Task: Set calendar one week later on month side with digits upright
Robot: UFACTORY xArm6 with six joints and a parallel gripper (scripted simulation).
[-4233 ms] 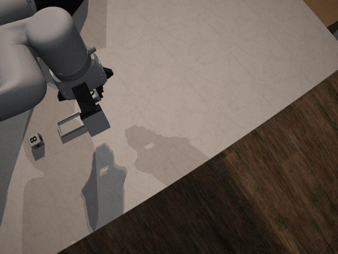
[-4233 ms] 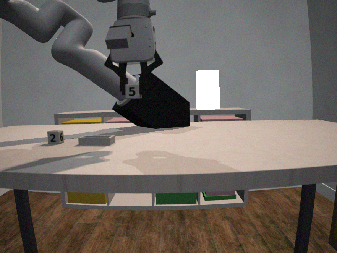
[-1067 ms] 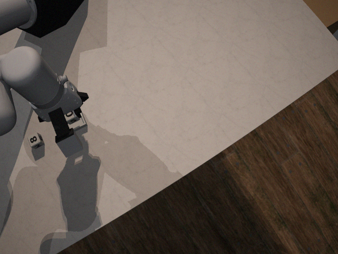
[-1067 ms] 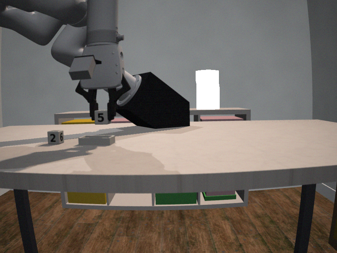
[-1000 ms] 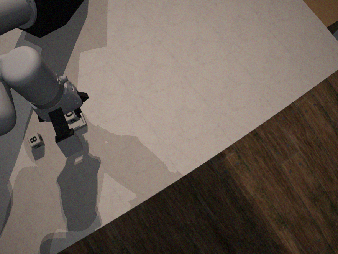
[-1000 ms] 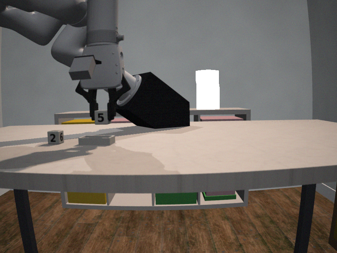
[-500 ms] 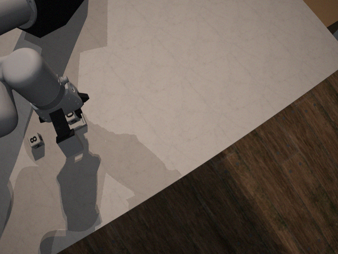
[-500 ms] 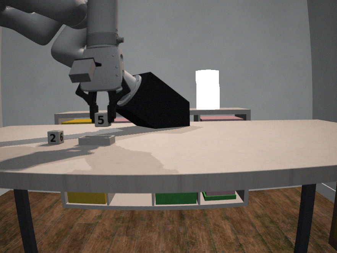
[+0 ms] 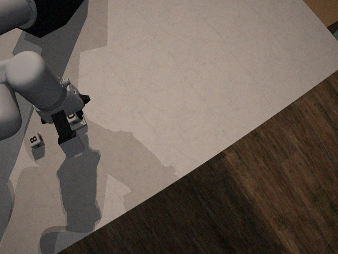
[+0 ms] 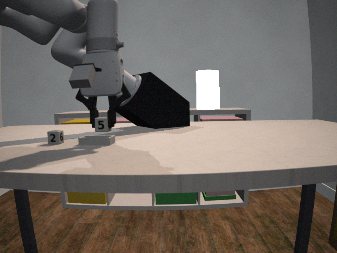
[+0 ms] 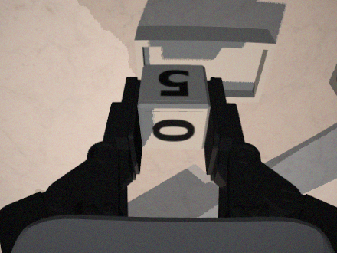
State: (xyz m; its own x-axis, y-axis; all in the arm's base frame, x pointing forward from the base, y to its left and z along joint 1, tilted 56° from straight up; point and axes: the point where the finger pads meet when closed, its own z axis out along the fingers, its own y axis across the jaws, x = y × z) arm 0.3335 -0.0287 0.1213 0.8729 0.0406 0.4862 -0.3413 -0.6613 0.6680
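The grey tray lies 5 cm below my hand, 2 cm to the right of it and 1 cm behind it. Round my hand: white cube (12 cm to the right, 5 cm behind, 4 cm below).
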